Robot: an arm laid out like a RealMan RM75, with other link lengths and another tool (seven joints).
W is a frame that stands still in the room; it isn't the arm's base.
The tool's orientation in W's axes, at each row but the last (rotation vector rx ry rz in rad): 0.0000 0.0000 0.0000; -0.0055 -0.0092 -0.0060; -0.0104 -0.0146 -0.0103; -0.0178 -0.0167 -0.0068; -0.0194 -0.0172 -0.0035; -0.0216 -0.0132 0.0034; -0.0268 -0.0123 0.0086
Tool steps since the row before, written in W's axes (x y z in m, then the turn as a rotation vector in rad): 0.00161 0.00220 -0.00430 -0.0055 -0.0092 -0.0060; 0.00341 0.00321 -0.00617 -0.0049 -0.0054 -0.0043; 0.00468 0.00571 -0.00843 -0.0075 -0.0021 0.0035; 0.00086 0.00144 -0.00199 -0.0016 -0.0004 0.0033; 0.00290 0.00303 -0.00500 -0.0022 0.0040 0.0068; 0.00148 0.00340 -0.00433 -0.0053 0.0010 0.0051; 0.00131 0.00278 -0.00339 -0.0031 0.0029 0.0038
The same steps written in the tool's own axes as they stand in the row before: 0.00161 0.00220 -0.00430 -0.0055 -0.0092 -0.0060; 0.00333 0.00326 -0.00618 -0.0049 -0.0054 -0.0043; 0.00450 0.00584 -0.00844 -0.0074 -0.0022 0.0036; 0.00082 0.00148 -0.00198 -0.0015 -0.0005 0.0033; 0.00280 0.00314 -0.00499 -0.0021 0.0039 0.0069; 0.00143 0.00349 -0.00427 -0.0052 0.0009 0.0052; 0.00129 0.00286 -0.00333 -0.0030 0.0028 0.0039
